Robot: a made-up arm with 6 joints.
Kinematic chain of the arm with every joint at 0, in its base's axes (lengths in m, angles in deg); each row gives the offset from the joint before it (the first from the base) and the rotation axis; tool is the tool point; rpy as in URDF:
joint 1: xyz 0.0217 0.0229 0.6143 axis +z
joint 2: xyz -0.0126 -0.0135 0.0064 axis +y
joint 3: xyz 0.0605 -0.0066 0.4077 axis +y
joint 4: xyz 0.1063 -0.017 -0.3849 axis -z
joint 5: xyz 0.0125 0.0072 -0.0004 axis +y
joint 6: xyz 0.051 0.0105 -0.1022 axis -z
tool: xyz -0.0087 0.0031 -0.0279 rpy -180 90 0
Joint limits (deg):
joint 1: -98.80..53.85
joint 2: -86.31..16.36
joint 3: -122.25..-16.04
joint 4: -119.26..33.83
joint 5: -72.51..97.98
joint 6: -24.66..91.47
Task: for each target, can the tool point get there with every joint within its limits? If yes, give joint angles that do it. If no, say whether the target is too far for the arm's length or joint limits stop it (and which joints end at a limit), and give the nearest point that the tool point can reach.
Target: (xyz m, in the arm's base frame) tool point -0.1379 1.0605 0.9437
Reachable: no: too far | nearest point -0.1071 0.8601 0.9703 | short by 0.204 m
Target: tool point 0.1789 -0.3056 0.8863
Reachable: yes | joints -74.87 -24.93 -37.21 -71.89 -20.04 36.56
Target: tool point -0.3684 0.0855 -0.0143
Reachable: no: joint limits stop it (at a limit: joint 1, joint 2, joint 3, joint 6) | nearest point -0.1061 -0.1812 0.4927 | short by 0.630 m
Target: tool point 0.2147 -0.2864 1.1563
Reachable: yes | joints -57.80 -23.77 -75.69 17.22 49.04 -10.63
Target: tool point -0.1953 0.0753 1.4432
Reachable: yes | joints -20.03 -54.05 -100.06 11.25 3.59 5.02
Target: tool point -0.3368 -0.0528 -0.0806
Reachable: no: joint limits stop it (at a limit: joint 1, joint 2, joint 3, joint 6) | nearest point -0.0981 -0.2053 0.4795 | short by 0.628 m
